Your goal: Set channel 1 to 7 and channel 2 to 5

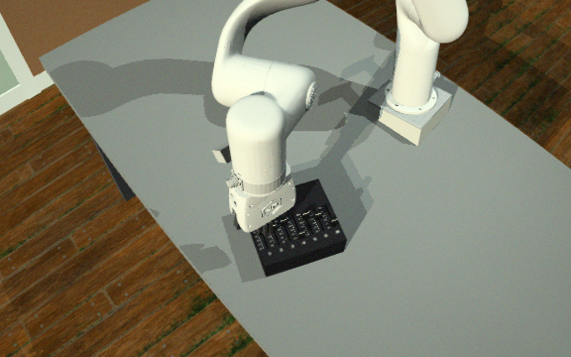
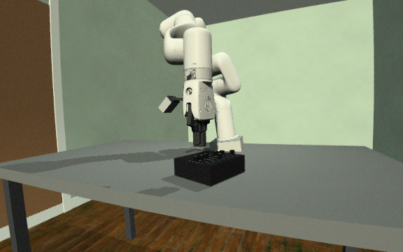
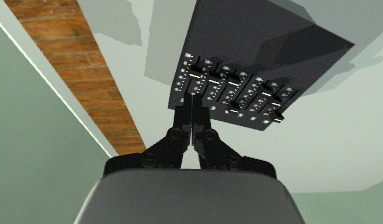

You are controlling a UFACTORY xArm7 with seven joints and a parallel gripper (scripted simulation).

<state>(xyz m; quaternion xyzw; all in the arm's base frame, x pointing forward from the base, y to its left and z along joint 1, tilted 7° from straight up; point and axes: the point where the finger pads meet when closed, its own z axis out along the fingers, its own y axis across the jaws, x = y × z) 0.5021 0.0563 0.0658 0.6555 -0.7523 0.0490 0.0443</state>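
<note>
Right now the channel 2 fader cap is 30 mm behind my hand, 10 mm to the right of it and 50 mm below it. The rest, counted from my hand: channel 3 fader cap 50 mm behind, 50 mm below; channel 1 fader cap 10 mm behind, 10 mm to the right, 50 mm below; channel 4 fader cap 50 mm behind, 40 mm to the left, 50 mm below.
</note>
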